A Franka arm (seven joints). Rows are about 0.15 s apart.
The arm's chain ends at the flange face. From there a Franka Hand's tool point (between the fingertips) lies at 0.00 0.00 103.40 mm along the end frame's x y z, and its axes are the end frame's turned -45 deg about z.
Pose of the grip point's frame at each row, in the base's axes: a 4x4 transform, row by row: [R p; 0 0 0 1], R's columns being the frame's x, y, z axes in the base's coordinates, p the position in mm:
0.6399, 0.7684, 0.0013, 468.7; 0.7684, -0.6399, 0.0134, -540.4; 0.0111, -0.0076, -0.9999, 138.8; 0, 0, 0, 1
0.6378, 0.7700, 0.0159, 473.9; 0.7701, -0.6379, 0.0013, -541.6; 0.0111, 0.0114, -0.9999, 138.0; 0, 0, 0, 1
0.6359, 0.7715, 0.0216, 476.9; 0.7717, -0.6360, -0.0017, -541.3; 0.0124, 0.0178, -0.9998, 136.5; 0, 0, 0, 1
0.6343, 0.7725, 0.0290, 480.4; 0.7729, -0.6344, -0.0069, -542.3; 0.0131, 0.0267, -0.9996, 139.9; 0, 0, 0, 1
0.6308, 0.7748, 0.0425, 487.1; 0.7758, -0.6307, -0.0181, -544.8; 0.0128, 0.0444, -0.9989, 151.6; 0, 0, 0, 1
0.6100, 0.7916, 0.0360, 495.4; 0.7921, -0.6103, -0.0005, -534.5; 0.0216, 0.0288, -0.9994, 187.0; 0, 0, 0, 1
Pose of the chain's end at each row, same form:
0.9958, 0.0909, 0.0013, 468.6; 0.0909, -0.9958, 0.0134, -541.8; 0.0025, -0.0132, -0.9999, 242.2; 0, 0, 0, 1
0.9955, 0.0935, 0.0159, 472.3; 0.0935, -0.9956, 0.0013, -541.7; 0.0159, 0.0002, -0.9999, 241.4; 0, 0, 0, 1
0.9952, 0.0959, 0.0216, 474.7; 0.0960, -0.9954, -0.0017, -541.1; 0.0214, 0.0038, -0.9998, 239.9; 0, 0, 0, 1
0.9948, 0.0977, 0.0290, 477.4; 0.0979, -0.9951, -0.0069, -541.6; 0.0281, 0.0096, -0.9996, 243.3; 0, 0, 0, 1
0.9939, 0.1018, 0.0425, 482.7; 0.1026, -0.9945, -0.0181, -542.9; 0.0404, 0.0223, -0.9989, 254.9; 0, 0, 0, 1
0.9911, 0.1284, 0.0360, 491.7; 0.1286, -0.9916, -0.0005, -534.4; 0.0356, 0.0051, -0.9994, 290.3; 0, 0, 0, 1

